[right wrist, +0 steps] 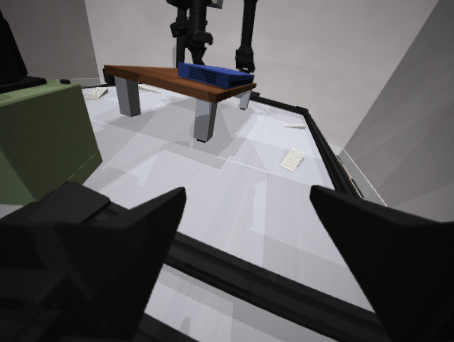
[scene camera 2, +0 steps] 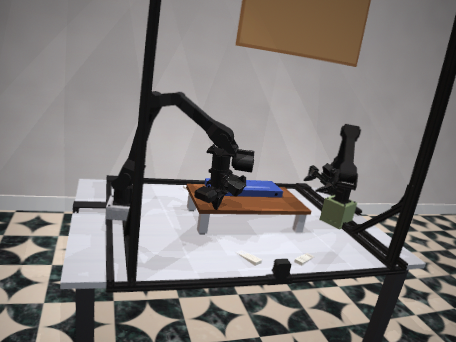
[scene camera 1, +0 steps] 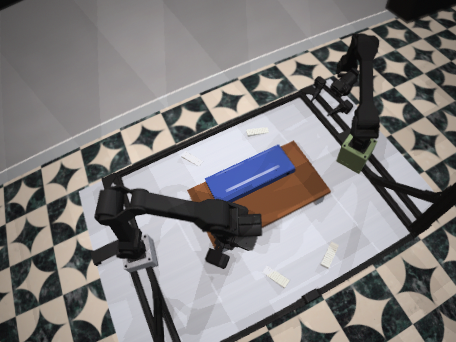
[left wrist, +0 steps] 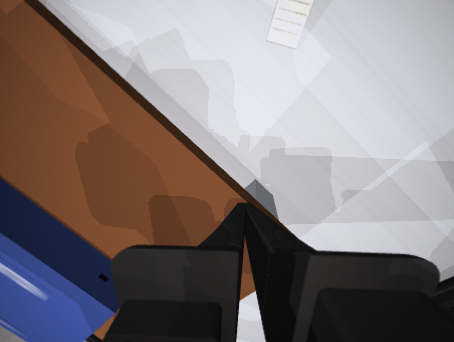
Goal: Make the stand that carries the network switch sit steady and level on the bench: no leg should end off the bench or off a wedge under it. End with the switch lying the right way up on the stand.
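Places are measured from the left arm's base along level axes (x right, y ahead, z up), in millimetres.
Where they show: left gripper, fingertip midpoint: (scene camera 2: 216,209) (left wrist: 243,209); right gripper, fingertip midpoint: (right wrist: 247,192) (scene camera 2: 309,185) (scene camera 1: 318,108); left arm's base, link origin: (scene camera 2: 122,202) (scene camera 1: 135,251); right arm's base, link origin: (scene camera 2: 341,200) (scene camera 1: 359,143).
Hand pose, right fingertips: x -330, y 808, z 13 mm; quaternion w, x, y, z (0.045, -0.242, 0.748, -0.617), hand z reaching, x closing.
Things, the pixels of their top centre, and the offset from my right fingertips.
- leg, top centre: (right wrist: 207,97) dx +151, dy -186, dz +7 mm
- blue switch, top centre: (right wrist: 226,70) (scene camera 1: 249,173) (scene camera 2: 244,184) dx +213, dy -364, dz +50 mm
- second wedge, top centre: (scene camera 2: 305,256) (scene camera 1: 330,254) (right wrist: 96,90) dx +531, dy -198, dz -66 mm
The brown stand (scene camera 1: 300,200) (scene camera 2: 280,204) (left wrist: 165,150) (right wrist: 150,75) stands on grey legs mid-bench. One leg (right wrist: 205,120) shows a dark strip at its foot in the right wrist view; whether this is a gap is unclear. The blue switch (scene camera 1: 250,167) (scene camera 2: 265,188) (left wrist: 50,305) (right wrist: 215,76) lies flat along the stand's back part. Pale ribbed wedges (scene camera 1: 276,277) (scene camera 2: 249,258) (left wrist: 291,22) (right wrist: 292,159) lie apart from the legs. My left gripper (scene camera 2: 216,205) (left wrist: 243,209) is shut and empty at the stand's front left corner; contact is unclear. My right gripper (right wrist: 247,192) is open and empty, away from the stand.
Two wedges lie in front of the stand, the second wedge (scene camera 1: 329,255) (scene camera 2: 304,259) further right; another two (scene camera 1: 257,132) (scene camera 1: 192,159) lie behind it. A black frame rail (scene camera 1: 215,131) runs along the back. A green block (scene camera 1: 357,152) (scene camera 2: 338,211) (right wrist: 50,135) carries the right arm.
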